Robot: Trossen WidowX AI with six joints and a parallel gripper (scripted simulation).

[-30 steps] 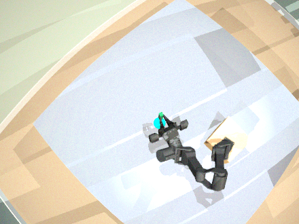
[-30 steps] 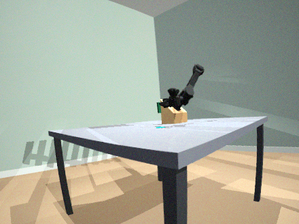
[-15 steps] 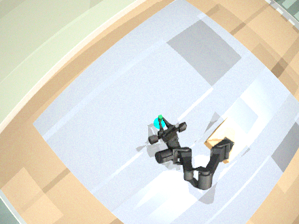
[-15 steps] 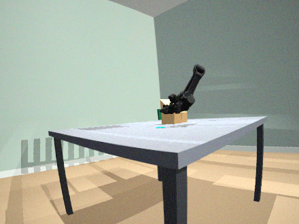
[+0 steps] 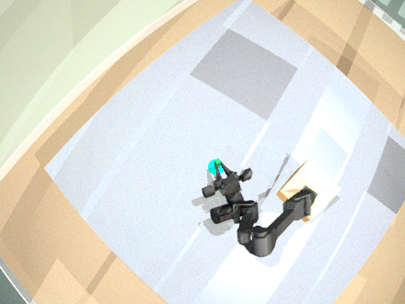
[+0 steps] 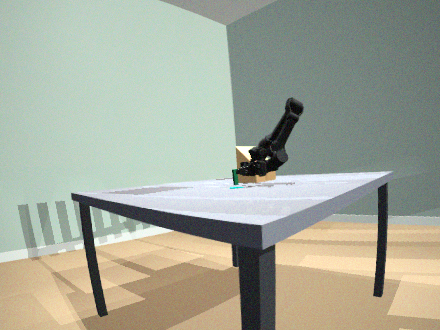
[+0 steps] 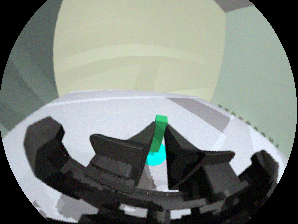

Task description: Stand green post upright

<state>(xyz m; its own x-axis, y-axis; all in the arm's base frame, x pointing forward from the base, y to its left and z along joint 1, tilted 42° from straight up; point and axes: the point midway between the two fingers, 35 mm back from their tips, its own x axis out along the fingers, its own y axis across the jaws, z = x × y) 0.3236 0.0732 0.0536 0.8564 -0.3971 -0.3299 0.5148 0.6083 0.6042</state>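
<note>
My gripper tip is 20 mm above the green post. Round my gripper tip: cyan circle (70 mm below).
</note>
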